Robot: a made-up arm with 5 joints.
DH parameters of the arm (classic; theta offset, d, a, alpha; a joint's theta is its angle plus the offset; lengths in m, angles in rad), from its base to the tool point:
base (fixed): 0 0 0.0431 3.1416
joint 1: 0 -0.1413 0.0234 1.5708
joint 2: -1.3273 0 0.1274 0
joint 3: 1.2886 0 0.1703 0
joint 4: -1.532 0.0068 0 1.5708
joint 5: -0.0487 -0.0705 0 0
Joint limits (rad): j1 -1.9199..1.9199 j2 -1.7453..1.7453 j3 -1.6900..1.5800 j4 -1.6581..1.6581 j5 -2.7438..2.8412
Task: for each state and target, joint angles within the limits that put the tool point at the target. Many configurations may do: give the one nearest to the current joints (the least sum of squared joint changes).
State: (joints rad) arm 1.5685 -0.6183 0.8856 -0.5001 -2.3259
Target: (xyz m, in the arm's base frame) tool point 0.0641 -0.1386 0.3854
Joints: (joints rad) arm 1.4689 -0.8386 0.3979 -0.5788 -2.3259
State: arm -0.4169 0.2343 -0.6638 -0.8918 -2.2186
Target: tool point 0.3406 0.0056 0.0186
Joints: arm 0.0040 0.9627 0.1022 -0.7409 -2.2186
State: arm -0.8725 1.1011 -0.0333 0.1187 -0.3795
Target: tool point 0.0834 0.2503 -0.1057
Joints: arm -1.3843 1.5734 -0.4299 -0.0115 -0.3795
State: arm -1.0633 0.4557 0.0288 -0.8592 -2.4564
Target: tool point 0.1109 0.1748 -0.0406
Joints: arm -1.1645 0.9767 0.6289 -0.7025 -2.4564
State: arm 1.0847 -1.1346 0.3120 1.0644 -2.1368
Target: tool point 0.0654 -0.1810 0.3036
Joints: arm 1.4855 -0.6992 0.2607 0.8832 -2.1368
